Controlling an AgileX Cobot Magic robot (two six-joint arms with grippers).
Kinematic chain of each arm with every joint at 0, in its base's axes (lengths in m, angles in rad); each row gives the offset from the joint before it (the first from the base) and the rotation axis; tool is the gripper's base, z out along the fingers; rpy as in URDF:
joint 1: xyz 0 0 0.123 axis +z
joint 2: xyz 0 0 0 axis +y
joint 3: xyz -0.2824 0 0.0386 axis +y
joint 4: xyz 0.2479 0 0.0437 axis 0.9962 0 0.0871
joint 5: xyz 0 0 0 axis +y
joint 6: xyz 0.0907 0 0.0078 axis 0.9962 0 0.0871
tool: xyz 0 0 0 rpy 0 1.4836 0
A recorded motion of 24 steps. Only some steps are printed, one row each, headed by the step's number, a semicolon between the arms.
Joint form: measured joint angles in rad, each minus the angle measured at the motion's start. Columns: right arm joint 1, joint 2, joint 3, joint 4, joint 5, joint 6; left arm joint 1, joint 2, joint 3, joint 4, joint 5, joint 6.
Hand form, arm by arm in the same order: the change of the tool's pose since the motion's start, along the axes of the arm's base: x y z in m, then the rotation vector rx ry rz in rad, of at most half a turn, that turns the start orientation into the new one. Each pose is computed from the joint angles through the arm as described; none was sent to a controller.
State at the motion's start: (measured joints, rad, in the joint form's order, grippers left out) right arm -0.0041 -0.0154 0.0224 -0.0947 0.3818 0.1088; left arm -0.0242 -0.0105 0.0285 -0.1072 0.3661 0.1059
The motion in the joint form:
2: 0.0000 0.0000 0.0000 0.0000 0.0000 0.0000; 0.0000 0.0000 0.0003 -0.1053 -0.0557 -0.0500
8: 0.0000 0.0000 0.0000 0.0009 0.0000 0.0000; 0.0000 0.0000 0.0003 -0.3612 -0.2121 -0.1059
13: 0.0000 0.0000 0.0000 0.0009 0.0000 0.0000; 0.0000 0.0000 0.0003 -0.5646 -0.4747 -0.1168
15: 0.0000 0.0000 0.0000 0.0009 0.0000 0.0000; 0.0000 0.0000 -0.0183 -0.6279 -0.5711 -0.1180
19: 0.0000 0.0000 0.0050 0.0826 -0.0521 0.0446; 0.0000 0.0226 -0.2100 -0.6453 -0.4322 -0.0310
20: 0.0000 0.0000 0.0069 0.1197 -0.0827 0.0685; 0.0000 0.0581 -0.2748 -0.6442 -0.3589 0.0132
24: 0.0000 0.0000 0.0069 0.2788 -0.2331 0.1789; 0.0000 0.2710 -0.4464 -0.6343 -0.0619 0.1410
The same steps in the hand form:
2: 0.0000 0.0000 0.0000 0.0000 0.0000 0.0000; 0.0013 -0.0024 0.0052 -0.1550 -0.0483 0.0147
8: 0.0000 0.0000 0.0000 0.0009 0.0000 0.0001; 0.0035 -0.0029 0.0201 -0.4719 -0.1855 0.0549
13: 0.0000 0.0000 0.0000 0.0009 0.0000 0.0001; 0.0030 0.0095 0.0403 -0.6932 -0.4241 0.1510
15: 0.0000 0.0000 0.0000 0.0009 0.0000 0.0001; 0.0002 0.0158 0.0525 -0.7604 -0.5275 0.1898
19: 0.0014 0.0029 0.0027 0.1248 -0.0484 -0.0030; -0.0108 0.0078 0.1058 -0.7067 -0.5612 0.0780
20: 0.0021 0.0039 0.0048 0.1849 -0.0774 -0.0058; -0.0111 0.0032 0.1206 -0.6588 -0.5261 0.0373
24: 0.0042 0.0057 0.0185 0.4526 -0.2269 -0.0230; 0.0110 -0.0153 0.1452 -0.4990 -0.2359 -0.0953

